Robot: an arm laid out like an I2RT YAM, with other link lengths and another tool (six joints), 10 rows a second.
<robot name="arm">
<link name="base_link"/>
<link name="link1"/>
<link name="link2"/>
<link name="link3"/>
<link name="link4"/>
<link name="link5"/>
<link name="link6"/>
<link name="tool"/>
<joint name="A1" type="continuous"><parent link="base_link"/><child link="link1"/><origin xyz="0.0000 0.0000 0.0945" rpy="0.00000 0.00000 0.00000"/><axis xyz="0 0 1"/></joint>
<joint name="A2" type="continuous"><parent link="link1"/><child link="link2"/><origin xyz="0.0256 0.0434 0.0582" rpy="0.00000 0.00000 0.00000"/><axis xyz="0 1 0"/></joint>
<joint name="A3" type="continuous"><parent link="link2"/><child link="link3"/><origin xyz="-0.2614 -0.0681 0.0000" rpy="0.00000 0.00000 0.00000"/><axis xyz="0 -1 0"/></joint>
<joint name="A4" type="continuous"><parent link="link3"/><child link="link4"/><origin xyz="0.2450 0.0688 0.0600" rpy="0.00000 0.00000 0.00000"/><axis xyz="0 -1 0"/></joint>
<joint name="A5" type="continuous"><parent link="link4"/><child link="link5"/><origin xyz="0.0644 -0.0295 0.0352" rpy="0.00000 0.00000 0.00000"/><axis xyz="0 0 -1"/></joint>
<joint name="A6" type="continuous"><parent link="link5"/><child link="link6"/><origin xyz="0.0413 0.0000 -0.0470" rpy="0.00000 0.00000 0.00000"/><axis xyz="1 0 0"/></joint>
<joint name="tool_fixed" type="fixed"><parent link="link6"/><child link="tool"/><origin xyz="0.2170 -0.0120 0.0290" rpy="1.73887 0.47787 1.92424"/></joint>
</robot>
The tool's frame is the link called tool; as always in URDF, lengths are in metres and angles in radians. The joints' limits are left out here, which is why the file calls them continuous.
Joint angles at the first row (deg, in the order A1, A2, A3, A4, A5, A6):
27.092, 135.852, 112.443, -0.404, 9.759, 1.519
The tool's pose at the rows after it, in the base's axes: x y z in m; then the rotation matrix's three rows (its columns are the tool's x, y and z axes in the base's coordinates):
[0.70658 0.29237 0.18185], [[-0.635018 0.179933 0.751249], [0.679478 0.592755 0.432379], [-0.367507 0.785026 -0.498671]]
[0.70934 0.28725 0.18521], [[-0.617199 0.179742 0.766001], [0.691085 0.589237 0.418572], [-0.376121 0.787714 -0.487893]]
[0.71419 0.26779 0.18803], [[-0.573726 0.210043 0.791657], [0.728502 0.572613 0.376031], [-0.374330 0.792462 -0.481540]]
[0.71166 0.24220 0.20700], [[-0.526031 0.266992 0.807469], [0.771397 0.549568 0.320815], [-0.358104 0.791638 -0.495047]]
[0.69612 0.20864 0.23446], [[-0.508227 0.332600 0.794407], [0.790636 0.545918 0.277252], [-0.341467 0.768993 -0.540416]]
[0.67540 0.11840 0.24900], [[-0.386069 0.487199 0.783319], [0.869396 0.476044 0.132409], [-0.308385 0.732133 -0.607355]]
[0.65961 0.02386 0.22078], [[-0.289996 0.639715 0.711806], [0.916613 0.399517 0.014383], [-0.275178 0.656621 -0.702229]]
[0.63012 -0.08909 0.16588], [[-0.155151 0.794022 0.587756], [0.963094 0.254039 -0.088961], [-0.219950 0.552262 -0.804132]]
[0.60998 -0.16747 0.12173], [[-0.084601 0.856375 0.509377], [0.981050 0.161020 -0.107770], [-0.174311 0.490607 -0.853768]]
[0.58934 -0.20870 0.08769], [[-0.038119 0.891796 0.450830], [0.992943 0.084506 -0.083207], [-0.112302 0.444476 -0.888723]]
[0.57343 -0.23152 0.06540], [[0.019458 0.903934 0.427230], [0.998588 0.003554 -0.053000], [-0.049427 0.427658 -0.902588]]
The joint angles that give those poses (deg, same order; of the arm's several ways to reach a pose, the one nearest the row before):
26.742, 137.382, 112.817, 2.764, 13.213, 1.475
26.633, 137.492, 112.816, 3.595, 14.218, 1.497
25.998, 137.382, 112.923, 3.465, 16.687, 2.721
25.365, 135.022, 114.608, -2.132, 19.682, 4.950
23.747, 129.252, 114.739, -11.377, 20.381, 5.934
19.004, 123.613, 114.740, -23.202, 24.512, 10.218
11.595, 122.803, 114.717, -31.857, 24.622, 12.098
1.431, 124.662, 113.843, -38.610, 23.310, 14.130
-7.246, 127.350, 112.685, -39.026, 19.660, 12.382
-12.666, 129.645, 112.684, -40.666, 16.164, 12.076
-16.098, 131.021, 112.442, -41.582, 13.431, 13.759

